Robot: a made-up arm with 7 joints.
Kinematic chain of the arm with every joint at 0, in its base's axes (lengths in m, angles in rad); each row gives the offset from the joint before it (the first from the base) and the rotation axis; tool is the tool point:
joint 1: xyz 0 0 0 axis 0 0.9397 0.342
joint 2: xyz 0 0 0 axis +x
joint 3: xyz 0 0 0 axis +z
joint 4: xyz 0.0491 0 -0.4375 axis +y
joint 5: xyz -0.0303 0 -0.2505 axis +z
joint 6: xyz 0 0 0 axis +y
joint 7: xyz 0 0 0 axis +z
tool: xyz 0 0 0
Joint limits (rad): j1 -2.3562..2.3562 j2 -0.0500..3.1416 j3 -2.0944..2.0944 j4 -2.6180..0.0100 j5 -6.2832..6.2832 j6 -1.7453..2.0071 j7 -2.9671..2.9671
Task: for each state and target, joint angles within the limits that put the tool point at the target. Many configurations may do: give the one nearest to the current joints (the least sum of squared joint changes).
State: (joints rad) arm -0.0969 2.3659 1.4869 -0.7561 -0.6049 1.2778 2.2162
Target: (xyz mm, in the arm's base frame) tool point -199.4 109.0 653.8
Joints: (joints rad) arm -0.3394 2.8627 1.5273 -0.3032 -0.6049 1.2778 2.2162
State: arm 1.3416 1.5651 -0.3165 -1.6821 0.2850 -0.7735 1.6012
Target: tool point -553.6 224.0 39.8
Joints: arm 1.9146 1.0897 -0.6709 -1.3323 0.2850 -0.7735 1.6012
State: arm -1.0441 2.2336 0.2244 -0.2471 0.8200 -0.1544 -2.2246
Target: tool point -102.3 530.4 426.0
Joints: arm -1.0205 2.1808 0.2121 -0.4726 0.8200 -0.1544 -2.2246
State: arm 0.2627 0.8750 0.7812 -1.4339 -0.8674 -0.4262 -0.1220
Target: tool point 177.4 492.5 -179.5
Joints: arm 0.1554 0.8712 0.7101 -1.5817 -0.8674 -0.4262 -0.1220
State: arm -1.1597 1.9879 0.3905 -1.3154 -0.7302 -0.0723 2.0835
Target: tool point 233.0 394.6 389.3
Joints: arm -1.3138 1.5492 0.0960 -1.3154 -0.7302 -0.0723 2.0835
